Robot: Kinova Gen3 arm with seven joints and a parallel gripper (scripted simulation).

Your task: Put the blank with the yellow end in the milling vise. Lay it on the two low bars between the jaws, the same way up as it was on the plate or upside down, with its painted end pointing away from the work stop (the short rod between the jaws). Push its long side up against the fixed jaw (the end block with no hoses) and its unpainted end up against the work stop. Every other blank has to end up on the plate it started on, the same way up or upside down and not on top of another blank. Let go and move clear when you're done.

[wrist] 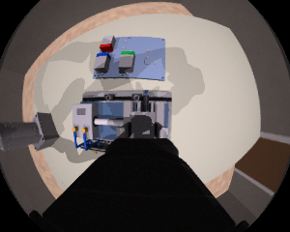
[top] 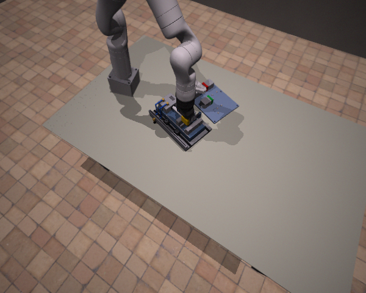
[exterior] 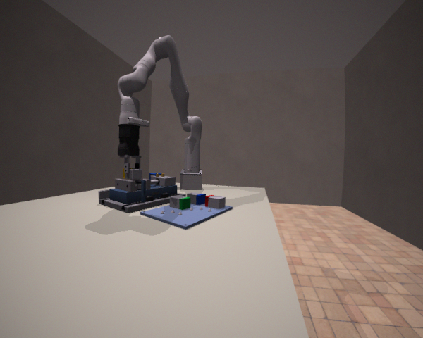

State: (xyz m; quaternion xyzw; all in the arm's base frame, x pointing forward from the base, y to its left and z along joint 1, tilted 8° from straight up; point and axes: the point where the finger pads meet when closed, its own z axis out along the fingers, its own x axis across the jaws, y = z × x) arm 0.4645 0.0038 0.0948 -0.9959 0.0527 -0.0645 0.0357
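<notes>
Now: hand 20 mm above the yellow-ended blank. Round my hand: green-ended blank 30 mm behind, 200 mm to the left, 110 mm below; fixed jaw 40 mm ahead, 60 mm below; milling vise 60 mm behind, 10 mm to the left, 100 mm below.
</notes>
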